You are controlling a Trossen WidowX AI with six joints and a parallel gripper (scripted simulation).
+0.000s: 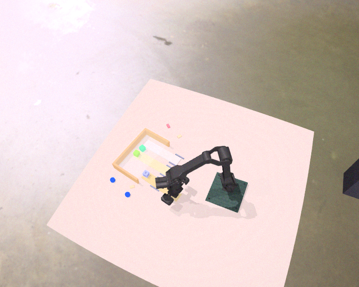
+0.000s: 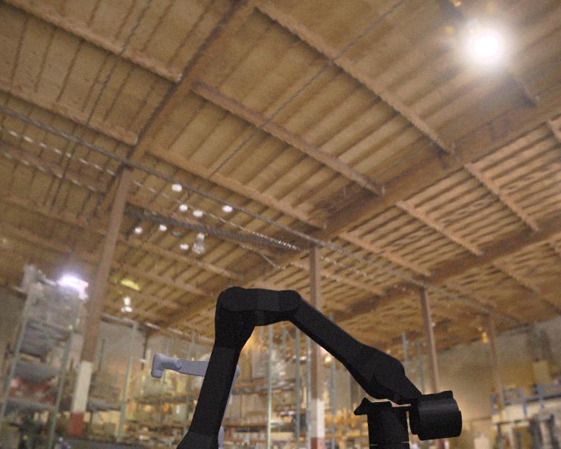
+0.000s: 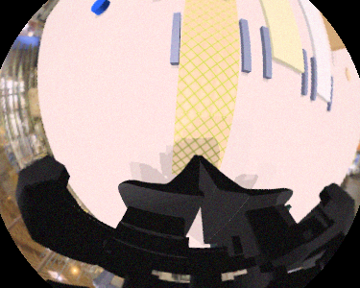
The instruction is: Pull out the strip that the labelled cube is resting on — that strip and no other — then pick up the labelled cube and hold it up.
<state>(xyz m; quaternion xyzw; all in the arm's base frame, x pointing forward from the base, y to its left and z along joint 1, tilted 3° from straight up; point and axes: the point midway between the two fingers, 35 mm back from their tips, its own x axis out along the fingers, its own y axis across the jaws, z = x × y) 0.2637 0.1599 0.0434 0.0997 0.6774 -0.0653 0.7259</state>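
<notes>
Now: gripper tip 100 mm short of the yellow hatched strip and 20 mm to the left of it. Round my gripper tip: red block 240 mm ahead, 440 mm to the right.
</notes>
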